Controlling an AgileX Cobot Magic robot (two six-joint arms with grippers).
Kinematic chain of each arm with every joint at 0, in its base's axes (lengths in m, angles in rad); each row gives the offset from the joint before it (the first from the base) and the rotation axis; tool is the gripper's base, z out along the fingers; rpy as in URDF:
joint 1: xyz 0 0 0.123 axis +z
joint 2: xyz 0 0 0 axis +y
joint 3: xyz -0.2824 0 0.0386 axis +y
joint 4: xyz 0.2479 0 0.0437 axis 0.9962 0 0.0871
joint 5: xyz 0 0 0 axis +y
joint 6: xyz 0.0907 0 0.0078 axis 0.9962 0 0.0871
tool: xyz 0 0 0 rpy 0 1.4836 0
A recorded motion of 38 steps. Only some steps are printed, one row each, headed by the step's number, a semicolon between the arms.
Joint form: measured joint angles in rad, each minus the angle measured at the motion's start. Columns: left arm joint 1, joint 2, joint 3, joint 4, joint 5, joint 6; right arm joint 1, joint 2, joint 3, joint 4, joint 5, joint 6.
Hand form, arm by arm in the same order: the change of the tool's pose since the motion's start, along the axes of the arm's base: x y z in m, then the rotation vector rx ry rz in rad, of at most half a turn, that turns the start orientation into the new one. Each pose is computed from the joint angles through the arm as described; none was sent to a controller.
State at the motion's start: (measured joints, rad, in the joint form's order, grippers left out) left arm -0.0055 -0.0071 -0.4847 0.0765 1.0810 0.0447; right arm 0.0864 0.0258 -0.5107 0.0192 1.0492 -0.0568
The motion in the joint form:
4: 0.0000 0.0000 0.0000 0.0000 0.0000 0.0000; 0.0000 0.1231 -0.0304 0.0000 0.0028 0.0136
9: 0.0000 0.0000 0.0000 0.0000 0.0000 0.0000; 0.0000 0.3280 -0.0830 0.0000 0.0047 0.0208
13: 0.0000 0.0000 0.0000 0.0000 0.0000 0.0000; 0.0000 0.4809 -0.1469 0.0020 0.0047 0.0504
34: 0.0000 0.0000 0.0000 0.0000 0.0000 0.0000; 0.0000 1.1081 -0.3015 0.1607 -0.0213 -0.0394
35: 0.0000 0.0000 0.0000 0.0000 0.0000 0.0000; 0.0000 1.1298 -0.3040 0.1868 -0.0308 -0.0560
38: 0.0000 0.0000 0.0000 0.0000 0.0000 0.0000; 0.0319 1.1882 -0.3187 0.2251 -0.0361 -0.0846
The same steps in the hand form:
4: 0.0000 0.0000 0.0000 0.0000 0.0000 0.0000; 0.0168 0.0015 0.0076 0.0034 0.0964 -0.0068
9: 0.0000 0.0000 0.0000 0.0000 0.0000 0.0000; 0.0482 0.0042 0.0166 -0.0045 0.2506 -0.0117
13: 0.0000 0.0000 0.0000 0.0000 0.0000 0.0000; 0.0739 0.0066 0.0267 0.0128 0.3419 -0.0296
34: 0.0000 0.0000 0.0000 0.0000 0.0000 0.0000; 0.1920 0.0291 -0.0085 0.0689 0.7895 0.0563
35: 0.0000 0.0000 0.0000 0.0000 0.0000 0.0000; 0.1963 0.0314 -0.0114 0.0844 0.7981 0.0707
38: 0.0000 0.0000 0.0000 0.0000 0.0000 0.0000; 0.2057 0.0417 -0.0184 0.0907 0.8352 0.1241

